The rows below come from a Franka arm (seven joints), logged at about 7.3 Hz.
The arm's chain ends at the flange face. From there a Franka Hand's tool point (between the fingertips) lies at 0.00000 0.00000 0.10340 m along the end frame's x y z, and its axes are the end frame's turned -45 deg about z.
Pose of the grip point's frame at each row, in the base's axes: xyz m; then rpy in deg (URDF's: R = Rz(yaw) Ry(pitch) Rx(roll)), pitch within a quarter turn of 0, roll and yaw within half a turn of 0:
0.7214 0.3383 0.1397 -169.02 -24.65 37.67
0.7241 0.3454 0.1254 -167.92 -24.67 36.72
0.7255 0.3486 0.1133 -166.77 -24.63 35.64
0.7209 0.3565 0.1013 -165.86 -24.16 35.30
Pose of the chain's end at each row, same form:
0.6999 0.2968 0.2320 -154.93 -9.93 -7.14
0.7032 0.3028 0.2173 -154.20 -9.25 -7.75
0.7052 0.3049 0.2048 -153.47 -8.49 -8.46
0.7020 0.3122 0.1928 -153.20 -7.57 -8.47

